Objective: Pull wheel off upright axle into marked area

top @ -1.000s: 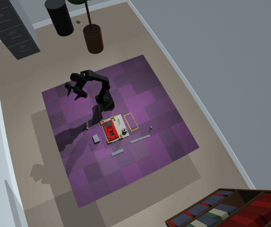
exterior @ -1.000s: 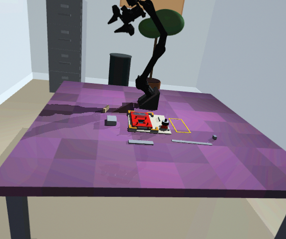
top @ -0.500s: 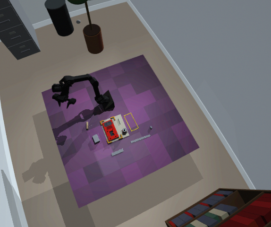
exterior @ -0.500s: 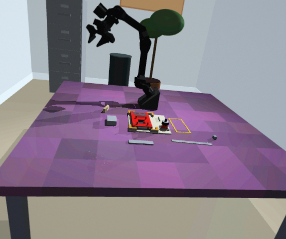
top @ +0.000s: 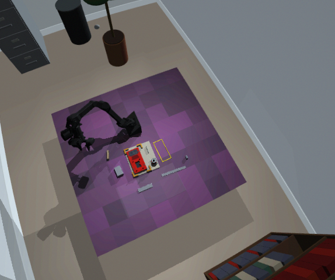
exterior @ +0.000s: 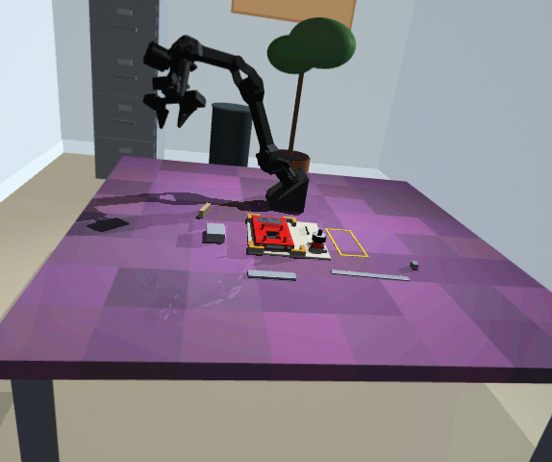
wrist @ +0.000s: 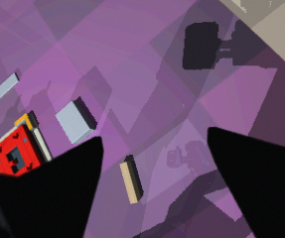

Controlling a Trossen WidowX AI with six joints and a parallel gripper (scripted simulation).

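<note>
My gripper tip is 15 cm short of the black wheel, 47 cm to the right of it and 22 cm above it. Round my gripper tip: tan block 2 cm behind, 12 cm to the left, 25 cm below; then grey block 14 cm ahead, 17 cm to the left, 25 cm below; then short grey bar 33 cm ahead, 34 cm to the left, 26 cm below.
</note>
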